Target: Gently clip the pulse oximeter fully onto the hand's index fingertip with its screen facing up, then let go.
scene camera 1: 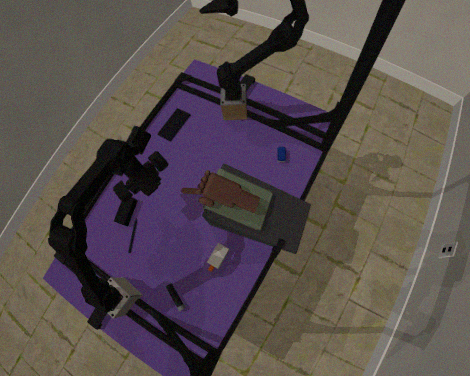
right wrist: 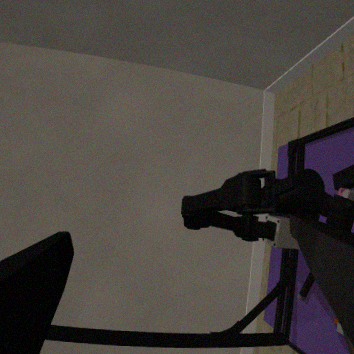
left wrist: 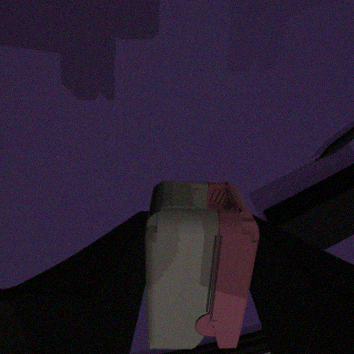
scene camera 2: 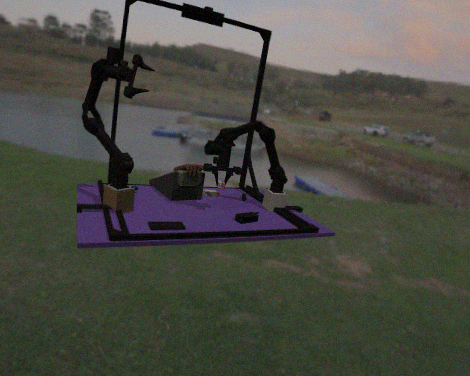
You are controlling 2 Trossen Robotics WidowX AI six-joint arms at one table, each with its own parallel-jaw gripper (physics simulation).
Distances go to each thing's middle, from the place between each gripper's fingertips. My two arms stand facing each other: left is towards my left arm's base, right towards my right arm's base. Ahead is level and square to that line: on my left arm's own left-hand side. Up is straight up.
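With the grey platform (scene camera 1: 287, 215) as my reference, my right gripper is now 550 mm above it, 270 mm to the right of it and 290 mm past it.
My left hand, for its part, is 10 cm above the grey platform. This hand is also 11 cm to the left of the platform and 36 cm past it.
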